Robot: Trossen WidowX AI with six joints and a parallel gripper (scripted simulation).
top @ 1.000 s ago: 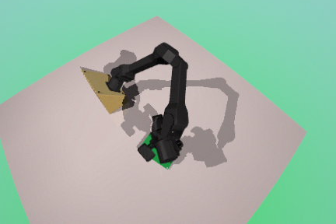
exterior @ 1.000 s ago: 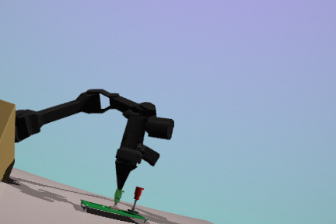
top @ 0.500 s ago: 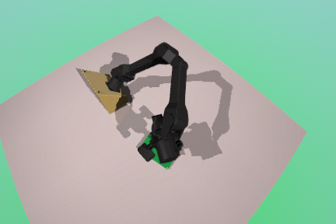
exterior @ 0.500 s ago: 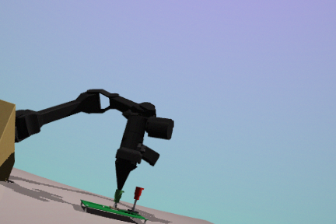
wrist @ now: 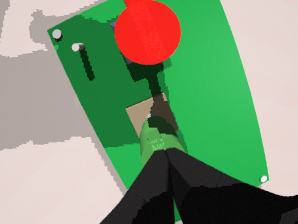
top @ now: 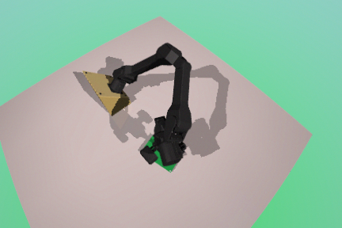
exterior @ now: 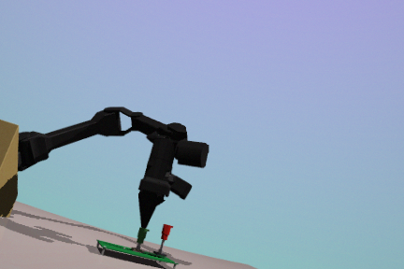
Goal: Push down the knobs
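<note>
My gripper tip is 1 cm above the green knob. From my gripper tip the other things lie so: red knob: 5 cm ahead, 1 cm to the left, 1 cm above.
</note>
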